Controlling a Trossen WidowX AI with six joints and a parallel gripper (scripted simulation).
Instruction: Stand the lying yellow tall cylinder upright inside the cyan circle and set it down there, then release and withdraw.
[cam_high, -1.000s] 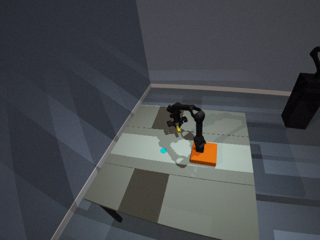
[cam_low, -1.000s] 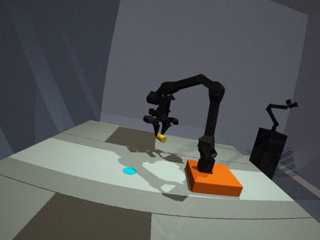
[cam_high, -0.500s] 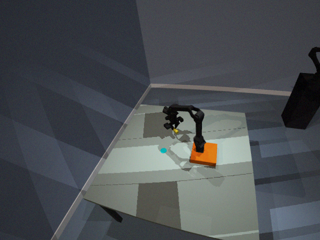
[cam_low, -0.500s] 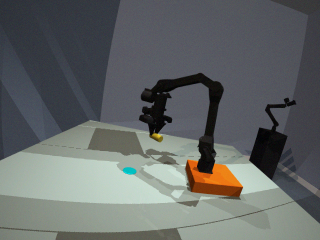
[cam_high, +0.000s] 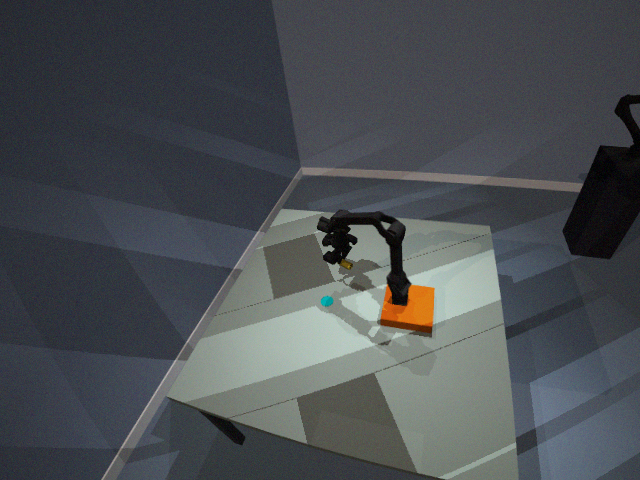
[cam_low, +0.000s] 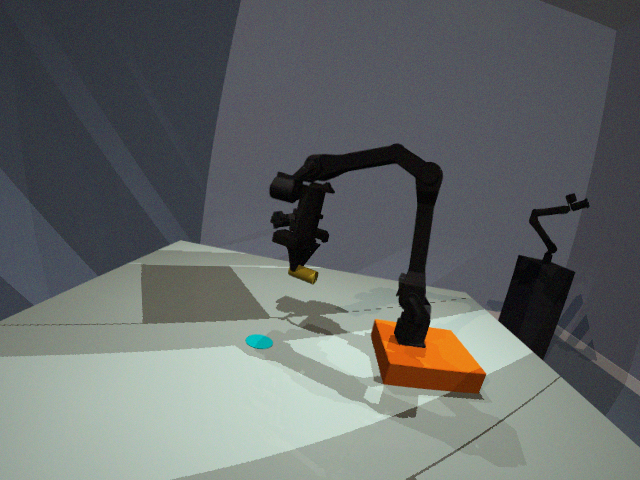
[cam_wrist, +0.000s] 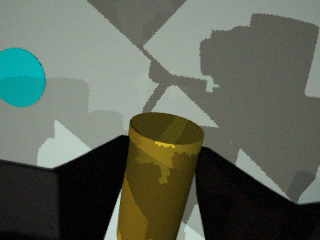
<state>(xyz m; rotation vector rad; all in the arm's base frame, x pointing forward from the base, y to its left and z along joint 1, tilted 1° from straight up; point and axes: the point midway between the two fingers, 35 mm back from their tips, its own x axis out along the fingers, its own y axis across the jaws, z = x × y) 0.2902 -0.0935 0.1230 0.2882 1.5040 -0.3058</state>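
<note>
Now: the yellow cylinder 20 mm behind my gripper tip and 10 mm to the left of it. Also, from my gripper tip: cyan circle: 140 mm to the left, 140 mm below, 40 mm ahead.
</note>
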